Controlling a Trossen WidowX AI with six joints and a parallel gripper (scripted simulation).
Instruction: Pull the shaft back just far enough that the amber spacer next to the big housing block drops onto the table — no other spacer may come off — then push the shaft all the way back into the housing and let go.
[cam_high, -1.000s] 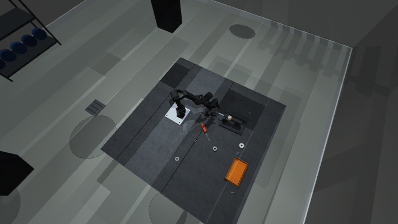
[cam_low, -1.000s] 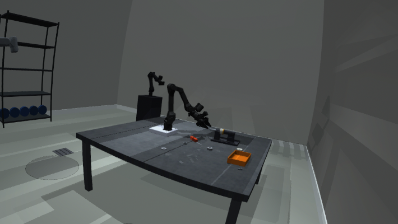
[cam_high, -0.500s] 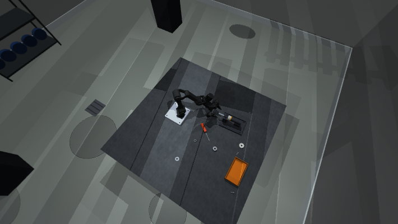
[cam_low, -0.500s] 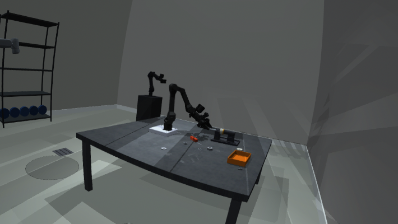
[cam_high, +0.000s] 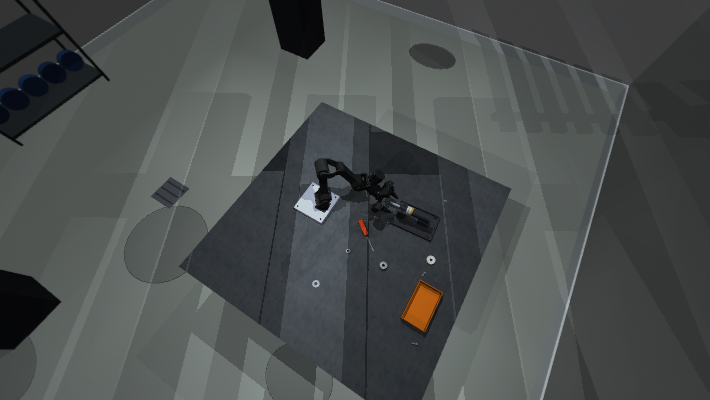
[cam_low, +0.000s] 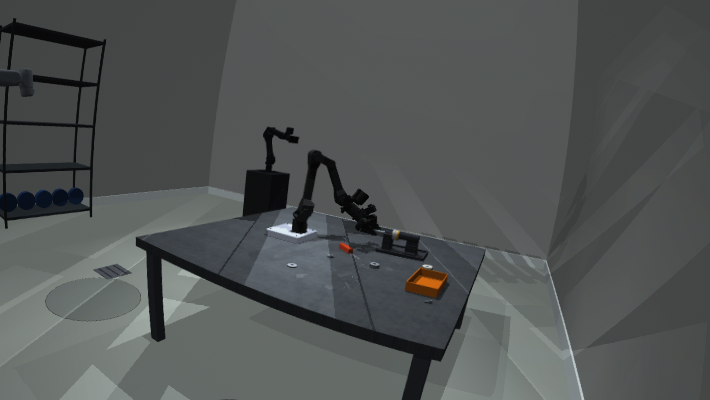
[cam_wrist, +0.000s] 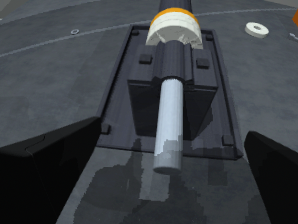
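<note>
Right now my gripper tip is 4 cm short of the steel shaft and 1 cm below it. From my gripper tip the other things lie so: screwdriver: 20 cm to the right, 7 cm below, 6 cm behind; amber spacer: 9 cm ahead, 1 cm to the left, 1 cm above; cream spacer: 7 cm ahead, 1 cm to the left, 1 cm above.
</note>
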